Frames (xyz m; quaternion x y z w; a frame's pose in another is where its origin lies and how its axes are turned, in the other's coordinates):
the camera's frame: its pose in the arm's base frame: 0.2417 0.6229 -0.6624 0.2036 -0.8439 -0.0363 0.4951
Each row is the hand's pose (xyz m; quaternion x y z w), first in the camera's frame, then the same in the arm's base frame.
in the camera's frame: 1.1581 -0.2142 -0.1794 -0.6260 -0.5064 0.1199 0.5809
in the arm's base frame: -0.0342 0.0126 0.3228 0.3112 0.7426 0.5930 0.0079
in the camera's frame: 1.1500 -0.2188 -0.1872 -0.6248 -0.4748 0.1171 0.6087
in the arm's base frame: -0.0227 0.0126 0.3189 -0.3014 -0.7499 -0.5880 0.0321
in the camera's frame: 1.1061 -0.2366 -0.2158 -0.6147 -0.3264 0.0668 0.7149
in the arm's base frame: 0.0258 0.0170 0.2927 -0.2270 -0.7562 -0.5781 0.2061
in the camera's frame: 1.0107 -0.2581 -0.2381 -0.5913 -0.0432 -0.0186 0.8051
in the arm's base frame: 0.0921 0.0367 0.2201 -0.1147 -0.6755 -0.5462 0.4818
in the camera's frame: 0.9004 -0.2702 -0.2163 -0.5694 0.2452 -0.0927 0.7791
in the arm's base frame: 0.1244 0.0644 0.1153 -0.0362 -0.4965 -0.5048 0.7052
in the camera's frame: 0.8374 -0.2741 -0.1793 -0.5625 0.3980 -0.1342 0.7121
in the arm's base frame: 0.1210 0.0796 0.0438 -0.0058 -0.3562 -0.4860 0.7981
